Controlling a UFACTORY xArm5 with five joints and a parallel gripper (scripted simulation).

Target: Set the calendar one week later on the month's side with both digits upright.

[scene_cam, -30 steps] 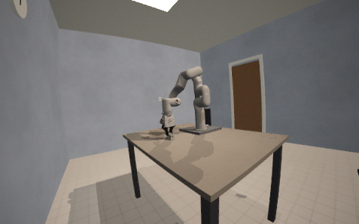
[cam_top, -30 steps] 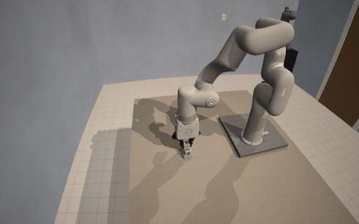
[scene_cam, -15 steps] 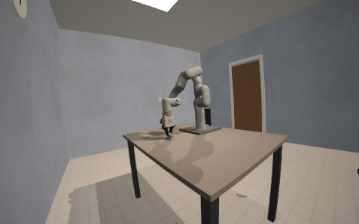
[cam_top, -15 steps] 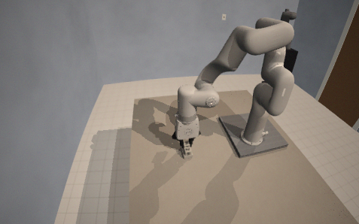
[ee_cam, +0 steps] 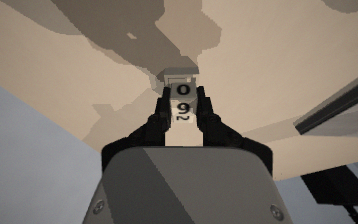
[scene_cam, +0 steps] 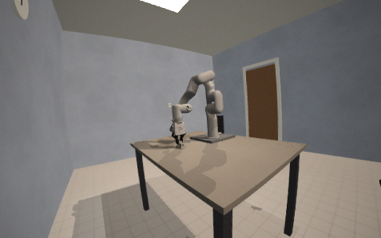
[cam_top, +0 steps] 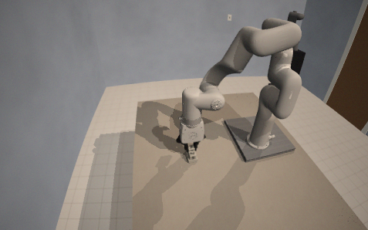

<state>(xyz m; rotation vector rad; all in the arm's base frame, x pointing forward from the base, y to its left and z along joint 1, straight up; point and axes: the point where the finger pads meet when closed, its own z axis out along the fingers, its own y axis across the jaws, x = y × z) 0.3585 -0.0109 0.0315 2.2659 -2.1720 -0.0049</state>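
The calendar tray lies 20 mm to the left of my hand and 40 mm below it.
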